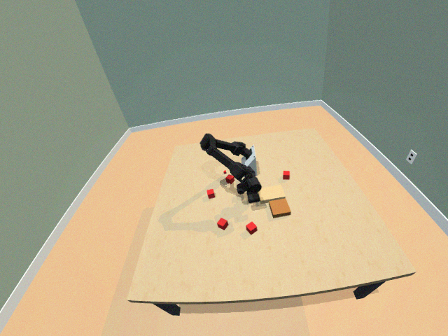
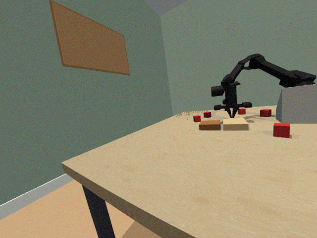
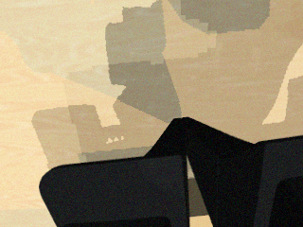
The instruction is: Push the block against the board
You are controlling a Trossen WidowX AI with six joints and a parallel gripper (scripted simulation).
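Now: gripper tip 120 mm to the right of the pale tan board, 10 mm below it and 10 mm past it. From my gripper tip the other things lie so: brown square block (140 mm to the left, 100 mm ahead, 10 mm above).
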